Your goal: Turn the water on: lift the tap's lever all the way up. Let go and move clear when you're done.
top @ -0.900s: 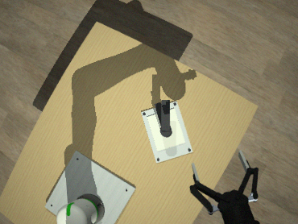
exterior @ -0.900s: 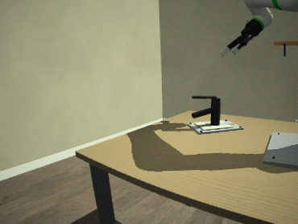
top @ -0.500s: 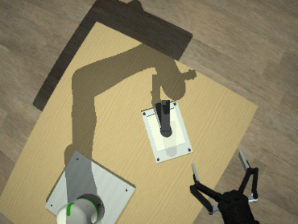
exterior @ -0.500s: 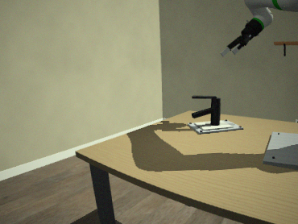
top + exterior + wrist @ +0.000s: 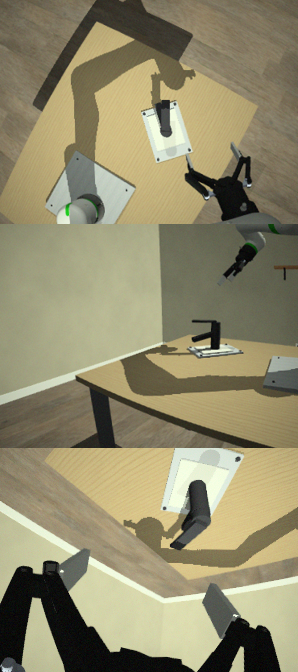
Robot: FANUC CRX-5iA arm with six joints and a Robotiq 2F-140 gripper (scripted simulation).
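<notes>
My gripper is now 80 mm short of the lever, 180 mm to the right of it and 210 mm above it. Also, from my hand: black tap: 50 mm ahead, 170 mm to the left, 260 mm below.
</notes>
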